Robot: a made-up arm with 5 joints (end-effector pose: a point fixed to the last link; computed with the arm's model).
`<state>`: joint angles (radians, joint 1 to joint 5).
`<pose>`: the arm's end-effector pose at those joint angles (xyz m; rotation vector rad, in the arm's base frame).
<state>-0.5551 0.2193 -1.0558 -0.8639 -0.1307</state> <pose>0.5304 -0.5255 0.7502 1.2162 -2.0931 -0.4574</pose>
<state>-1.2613 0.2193 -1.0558 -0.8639 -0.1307</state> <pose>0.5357 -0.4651 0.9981 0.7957 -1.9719 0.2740</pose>
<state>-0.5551 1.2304 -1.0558 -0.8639 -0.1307</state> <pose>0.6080 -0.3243 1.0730 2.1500 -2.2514 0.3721</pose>
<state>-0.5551 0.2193 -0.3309 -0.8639 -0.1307</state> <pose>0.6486 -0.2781 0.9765 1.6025 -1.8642 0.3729</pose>
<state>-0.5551 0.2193 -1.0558 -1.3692 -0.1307</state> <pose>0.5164 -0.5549 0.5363 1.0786 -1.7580 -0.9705</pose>
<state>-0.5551 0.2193 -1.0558 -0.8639 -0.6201</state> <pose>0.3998 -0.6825 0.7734 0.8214 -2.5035 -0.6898</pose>
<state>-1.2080 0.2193 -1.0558 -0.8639 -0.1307</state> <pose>0.5353 -0.4756 0.9815 0.8288 -1.9874 0.2220</pose>
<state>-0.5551 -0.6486 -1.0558 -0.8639 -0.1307</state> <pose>0.2240 -0.6026 0.6327 0.4275 -1.6847 -0.9342</pose>
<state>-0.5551 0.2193 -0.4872 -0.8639 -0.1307</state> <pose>0.6408 -0.3431 0.9335 1.5324 -1.9324 0.1931</pose>
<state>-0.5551 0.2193 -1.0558 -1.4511 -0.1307</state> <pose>0.5057 -0.5539 0.5025 1.0519 -1.6971 -1.0461</pose>
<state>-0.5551 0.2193 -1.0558 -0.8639 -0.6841</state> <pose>0.3776 -0.6981 0.7740 0.7622 -2.5521 -0.7202</pose>
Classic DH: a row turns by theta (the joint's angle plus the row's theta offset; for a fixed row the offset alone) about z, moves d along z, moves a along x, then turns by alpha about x. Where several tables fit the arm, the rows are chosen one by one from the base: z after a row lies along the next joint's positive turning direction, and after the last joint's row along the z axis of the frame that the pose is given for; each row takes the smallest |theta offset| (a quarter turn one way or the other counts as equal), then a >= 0, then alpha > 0; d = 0 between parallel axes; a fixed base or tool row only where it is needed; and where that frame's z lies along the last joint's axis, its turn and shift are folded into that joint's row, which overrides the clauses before.
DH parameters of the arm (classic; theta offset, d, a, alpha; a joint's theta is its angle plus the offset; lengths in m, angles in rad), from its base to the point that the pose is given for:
base (fixed): 1.5551 0.8017 -0.1506 1.5887
joint 1: 1.5705 0.224 0.0243 -1.5551
joint 2: -0.8459 -0.01 -0.0357 -0.7294
joint 3: 0 -0.2808 0.0099 0.7294
joint 4: 0.8638 0.3903 0.012 -1.5708
joint 5: -1.0757 -0.2951 0.0998 2.1678
tool (fixed): 0.1988 -0.4983 0 0

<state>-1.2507 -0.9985 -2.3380 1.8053 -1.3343</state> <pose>0.1692 0.4403 0.9749 -0.1648 -1.8339 2.0488</pose>
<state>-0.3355 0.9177 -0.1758 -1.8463 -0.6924</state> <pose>0.7670 -0.4592 1.0305 1.5137 -2.2695 -0.3065</pose>
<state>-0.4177 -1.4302 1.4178 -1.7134 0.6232</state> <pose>0.2720 0.1211 0.4429 1.5979 0.4536 -0.1099</pose>
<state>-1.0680 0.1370 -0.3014 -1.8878 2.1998</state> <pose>0.0302 -0.1157 0.6793 1.4497 0.9351 -0.2033</pose>
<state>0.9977 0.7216 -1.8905 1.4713 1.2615</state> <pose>0.4204 -0.0493 0.9807 0.9243 -2.3677 0.1355</pose>
